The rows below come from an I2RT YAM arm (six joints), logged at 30 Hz.
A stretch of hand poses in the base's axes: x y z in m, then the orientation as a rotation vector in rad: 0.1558 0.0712 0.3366 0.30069 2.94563 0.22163; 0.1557 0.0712 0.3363 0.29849 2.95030 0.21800; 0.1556 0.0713 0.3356 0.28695 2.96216 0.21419; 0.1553 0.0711 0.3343 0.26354 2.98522 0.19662; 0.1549 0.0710 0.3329 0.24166 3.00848 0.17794; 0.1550 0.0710 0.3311 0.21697 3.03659 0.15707; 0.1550 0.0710 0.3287 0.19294 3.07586 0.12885; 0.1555 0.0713 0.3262 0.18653 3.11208 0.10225; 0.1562 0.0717 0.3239 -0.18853 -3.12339 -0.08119; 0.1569 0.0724 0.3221 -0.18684 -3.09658 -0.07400; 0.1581 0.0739 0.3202 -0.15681 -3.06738 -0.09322; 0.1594 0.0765 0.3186 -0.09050 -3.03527 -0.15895
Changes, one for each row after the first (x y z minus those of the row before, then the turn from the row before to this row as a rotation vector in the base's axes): -0.0001 0.0000 -0.0003 -0.00237 0.00428 0.00186; -0.0001 0.0001 -0.0007 -0.00276 0.01006 0.00892; -0.0003 -0.0002 -0.0013 -0.01209 0.01961 0.01727; -0.0004 -0.0001 -0.0014 -0.01255 0.02030 0.01608; 0.0001 0.0000 -0.0018 -0.01371 0.02511 0.01815; 0.0000 0.0000 -0.0024 -0.01774 0.03667 0.01827; 0.0005 0.0003 -0.0025 -0.01595 0.03557 0.00649; 0.0007 0.0004 -0.0023 -0.01164 0.03449 0.00011; 0.0007 0.0007 -0.0018 -0.00255 0.02723 0.00077; 0.0012 0.0015 -0.0019 0.01510 0.02900 0.01882; 0.0013 0.0026 -0.0016 0.04682 0.02845 0.04185
